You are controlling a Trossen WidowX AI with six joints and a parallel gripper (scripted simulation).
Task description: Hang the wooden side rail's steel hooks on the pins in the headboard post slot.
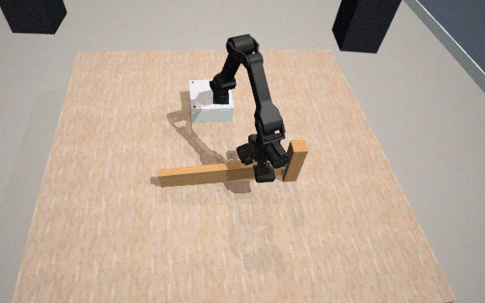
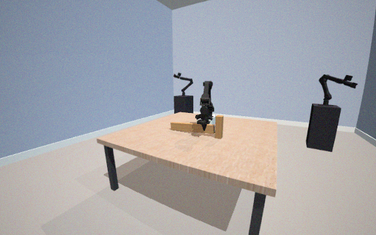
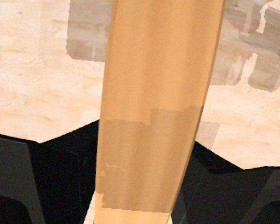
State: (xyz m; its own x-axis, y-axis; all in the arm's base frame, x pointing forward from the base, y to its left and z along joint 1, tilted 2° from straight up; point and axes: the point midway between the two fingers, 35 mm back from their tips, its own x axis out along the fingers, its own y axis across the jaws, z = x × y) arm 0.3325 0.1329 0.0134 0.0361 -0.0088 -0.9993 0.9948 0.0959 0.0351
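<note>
Now: the headboard post 1 cm behind my gripper tip, 12 cm to the left of it and 4 cm above it.
</note>
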